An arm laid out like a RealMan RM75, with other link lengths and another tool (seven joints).
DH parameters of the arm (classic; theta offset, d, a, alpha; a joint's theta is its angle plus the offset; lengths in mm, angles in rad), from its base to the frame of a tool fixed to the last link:
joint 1: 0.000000 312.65 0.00 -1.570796
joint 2: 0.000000 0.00 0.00 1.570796
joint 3: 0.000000 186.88 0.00 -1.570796
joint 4: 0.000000 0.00 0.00 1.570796
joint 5: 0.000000 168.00 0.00 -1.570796
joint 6: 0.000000 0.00 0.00 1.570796
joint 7: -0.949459 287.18 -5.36 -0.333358
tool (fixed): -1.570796 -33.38 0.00 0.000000
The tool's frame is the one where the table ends.
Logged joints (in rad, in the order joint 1, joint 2, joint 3, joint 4, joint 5, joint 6, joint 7), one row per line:
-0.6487, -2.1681, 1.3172, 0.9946, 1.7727, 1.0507, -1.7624
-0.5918, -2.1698, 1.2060, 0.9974, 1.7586, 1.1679, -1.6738
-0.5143, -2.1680, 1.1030, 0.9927, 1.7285, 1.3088, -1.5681
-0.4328, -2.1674, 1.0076, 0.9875, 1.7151, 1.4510, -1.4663
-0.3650, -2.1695, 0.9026, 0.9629, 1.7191, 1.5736, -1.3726
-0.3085, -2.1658, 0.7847, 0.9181, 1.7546, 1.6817, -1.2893
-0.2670, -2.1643, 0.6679, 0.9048, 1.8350, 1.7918, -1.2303
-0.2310, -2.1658, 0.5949, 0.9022, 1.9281, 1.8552, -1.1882
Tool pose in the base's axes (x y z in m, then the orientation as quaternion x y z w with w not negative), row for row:
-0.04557, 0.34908, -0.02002, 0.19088, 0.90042, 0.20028, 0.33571
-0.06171, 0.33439, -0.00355, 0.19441, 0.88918, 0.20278, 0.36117
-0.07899, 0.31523, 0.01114, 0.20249, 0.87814, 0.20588, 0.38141
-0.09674, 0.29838, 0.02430, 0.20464, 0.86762, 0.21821, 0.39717
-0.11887, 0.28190, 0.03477, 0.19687, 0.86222, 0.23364, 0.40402
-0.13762, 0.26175, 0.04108, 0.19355, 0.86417, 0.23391, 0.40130
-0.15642, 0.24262, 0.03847, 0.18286, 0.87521, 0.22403, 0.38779
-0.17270, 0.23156, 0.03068, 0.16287, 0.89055, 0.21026, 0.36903
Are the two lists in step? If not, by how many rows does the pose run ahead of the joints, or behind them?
The pose runs 1 row ahead of the joints: the pose in row i belongs to the joints in row i + 1.
